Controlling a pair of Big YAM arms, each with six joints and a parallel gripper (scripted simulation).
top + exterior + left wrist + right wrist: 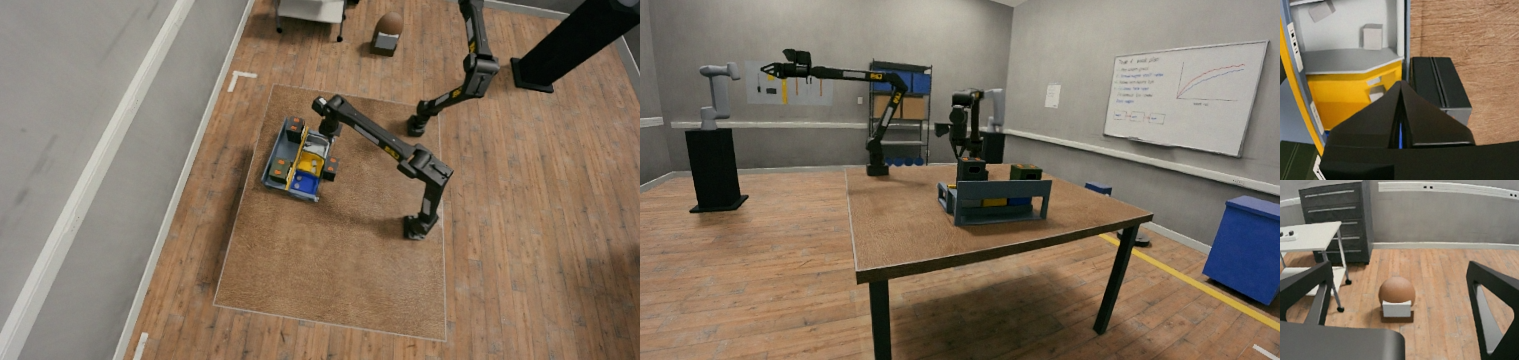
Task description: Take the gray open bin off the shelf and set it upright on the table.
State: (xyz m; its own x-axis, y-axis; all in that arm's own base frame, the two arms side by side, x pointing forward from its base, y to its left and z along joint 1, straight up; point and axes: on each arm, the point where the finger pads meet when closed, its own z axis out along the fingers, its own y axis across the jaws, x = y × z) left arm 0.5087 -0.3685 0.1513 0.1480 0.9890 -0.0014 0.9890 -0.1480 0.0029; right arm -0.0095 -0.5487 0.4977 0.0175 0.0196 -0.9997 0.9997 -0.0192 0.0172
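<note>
Now: the gray open bin 80 mm ahead of my left hand, 10 mm to the right of it and 150 mm below it. The rest, counted from my left hand: blue-gray shelf 120 mm ahead, 100 mm to the left, 130 mm below; then yellow bin 100 mm ahead, 100 mm to the left, 150 mm below; then blue bin 110 mm ahead, 210 mm to the left, 150 mm below.
</note>
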